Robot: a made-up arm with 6 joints.
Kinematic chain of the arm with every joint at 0, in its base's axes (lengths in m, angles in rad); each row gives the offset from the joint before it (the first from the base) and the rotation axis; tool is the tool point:
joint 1: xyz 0 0 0.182 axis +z
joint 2: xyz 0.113 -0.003 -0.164 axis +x
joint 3: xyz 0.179 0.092 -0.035 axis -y
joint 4: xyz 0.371 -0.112 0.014 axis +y
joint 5: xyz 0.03 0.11 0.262 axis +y
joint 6: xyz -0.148 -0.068 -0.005 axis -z
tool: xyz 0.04 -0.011 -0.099
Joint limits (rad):
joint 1: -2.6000..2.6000
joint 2: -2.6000..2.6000
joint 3: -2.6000..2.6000
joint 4: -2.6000..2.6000
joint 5: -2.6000..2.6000
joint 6: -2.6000..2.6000
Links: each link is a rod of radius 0.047 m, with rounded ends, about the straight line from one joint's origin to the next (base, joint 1, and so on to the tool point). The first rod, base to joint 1, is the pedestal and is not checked.
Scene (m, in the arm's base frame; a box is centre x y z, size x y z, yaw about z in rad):
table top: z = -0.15
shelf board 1: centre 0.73 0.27 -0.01 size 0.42 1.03 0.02 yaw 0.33
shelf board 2: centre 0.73 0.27 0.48 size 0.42 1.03 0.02 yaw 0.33
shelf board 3: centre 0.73 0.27 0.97 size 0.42 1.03 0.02 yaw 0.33
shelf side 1: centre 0.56 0.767 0.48 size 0.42 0.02 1 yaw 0.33
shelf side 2: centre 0.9 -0.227 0.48 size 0.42 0.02 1 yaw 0.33
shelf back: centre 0.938 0.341 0.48 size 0.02 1.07 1 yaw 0.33
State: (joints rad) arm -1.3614 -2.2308 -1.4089 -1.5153 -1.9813 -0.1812
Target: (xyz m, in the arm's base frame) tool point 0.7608 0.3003 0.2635
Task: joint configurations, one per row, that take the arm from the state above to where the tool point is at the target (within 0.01 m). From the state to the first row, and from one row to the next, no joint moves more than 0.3 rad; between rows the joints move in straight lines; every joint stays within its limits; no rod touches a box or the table.
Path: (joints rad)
1: -1.1570 -2.2302 -1.4554 -1.4703 -1.7255 -0.1537
2: -0.9527 -2.2296 -1.5020 -1.4252 -1.4698 -0.1262
3: -0.7483 -2.2291 -1.5485 -1.3802 -1.2140 -0.0986
4: -0.5440 -2.2285 -1.5950 -1.3351 -0.9582 -0.0711
5: -0.3396 -2.2279 -1.6416 -1.2901 -0.7025 -0.0436
6: -0.1865 -2.2899 -1.5445 -1.1191 -0.9845 -0.0427
7: -0.0333 -2.3519 -1.4474 -0.9481 -1.2666 -0.0418
8: 0.1199 -2.4139 -1.3502 -0.7771 -1.5486 -0.0409
9: 0.2731 -2.4760 -1.2531 -0.6060 -1.8307 -0.0400
10: 0.4263 -2.5380 -1.1560 -0.4350 -2.1127 -0.0391
11: 0.5795 -2.6000 -1.0589 -0.2640 -2.3948 -0.0382

